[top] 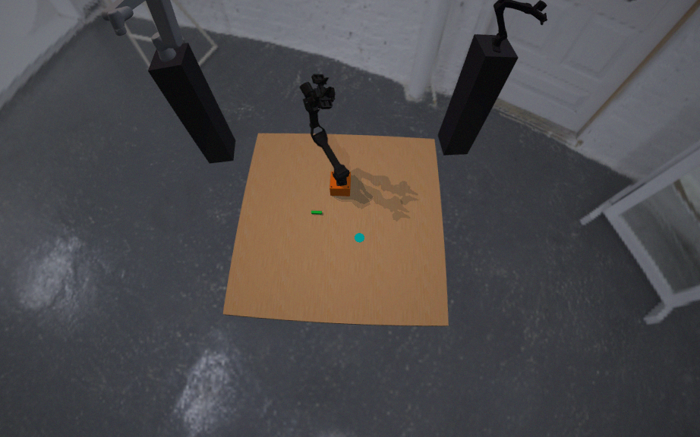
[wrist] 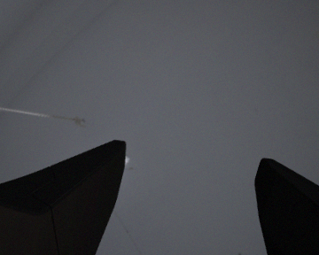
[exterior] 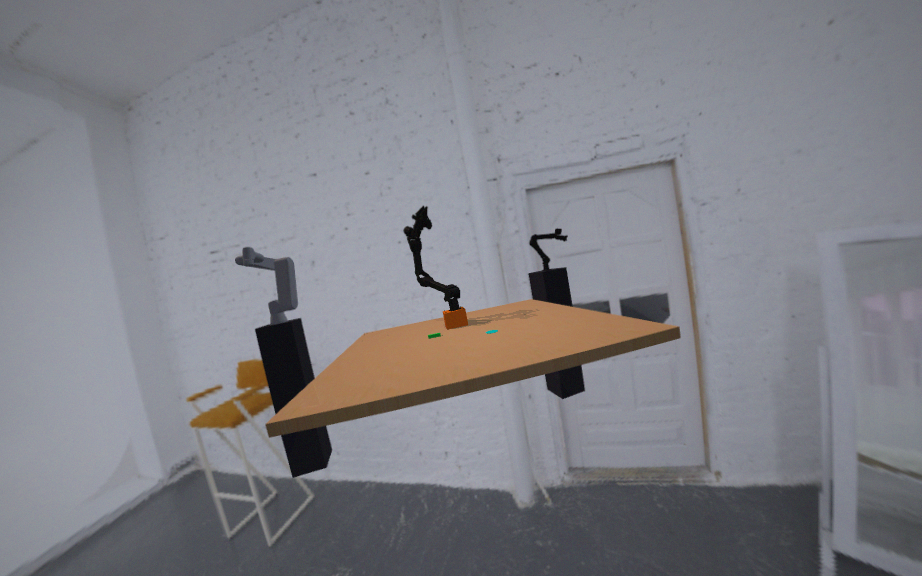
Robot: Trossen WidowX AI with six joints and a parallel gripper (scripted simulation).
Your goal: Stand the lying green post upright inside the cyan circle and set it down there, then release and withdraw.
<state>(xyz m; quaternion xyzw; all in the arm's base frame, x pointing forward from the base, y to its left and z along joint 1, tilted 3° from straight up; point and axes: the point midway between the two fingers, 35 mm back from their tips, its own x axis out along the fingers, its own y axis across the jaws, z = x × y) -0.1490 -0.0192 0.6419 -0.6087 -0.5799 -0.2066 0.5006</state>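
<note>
Right now the green post is 76 cm below my gripper tip, 31 cm ahead of it and 14 cm to the right of it. Round my gripper tip: cyan circle (76 cm below, 50 cm ahead, 11 cm to the left).
</note>
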